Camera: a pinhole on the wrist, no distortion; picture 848 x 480 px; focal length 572.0 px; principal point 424.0 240.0 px. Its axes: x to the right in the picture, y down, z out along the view. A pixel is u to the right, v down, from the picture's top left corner.
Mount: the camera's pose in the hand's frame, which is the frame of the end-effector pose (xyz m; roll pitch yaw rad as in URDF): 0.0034 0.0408 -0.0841 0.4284 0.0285 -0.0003
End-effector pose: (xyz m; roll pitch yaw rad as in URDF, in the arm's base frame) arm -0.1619 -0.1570 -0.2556 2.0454 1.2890 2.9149
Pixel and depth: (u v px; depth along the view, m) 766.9 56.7 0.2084
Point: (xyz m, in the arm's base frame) -0.0736 -0.1597 -0.4190
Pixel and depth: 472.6 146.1 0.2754
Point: 0.0050 -0.1152 -0.3347
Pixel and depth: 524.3 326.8 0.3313
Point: 0.0046 -0.0036 -0.3661
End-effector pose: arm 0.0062 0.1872 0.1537 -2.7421 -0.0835 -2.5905
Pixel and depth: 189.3 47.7 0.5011
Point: 0.3745 -0.0734 -0.0202
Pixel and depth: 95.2 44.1 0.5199
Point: 0.4639 -0.0435 -0.0361
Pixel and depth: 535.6 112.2 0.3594
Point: 0.0580 -0.0720 0.0405
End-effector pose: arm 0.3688 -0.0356 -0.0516 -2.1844 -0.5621 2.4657
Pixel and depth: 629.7 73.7 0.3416
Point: 0.1401 -0.1840 0.0636
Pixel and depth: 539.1 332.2 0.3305
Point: 0.1380 -0.1339 -0.0915
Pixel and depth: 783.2 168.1 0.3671
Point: 0.0373 -0.1179 0.0750
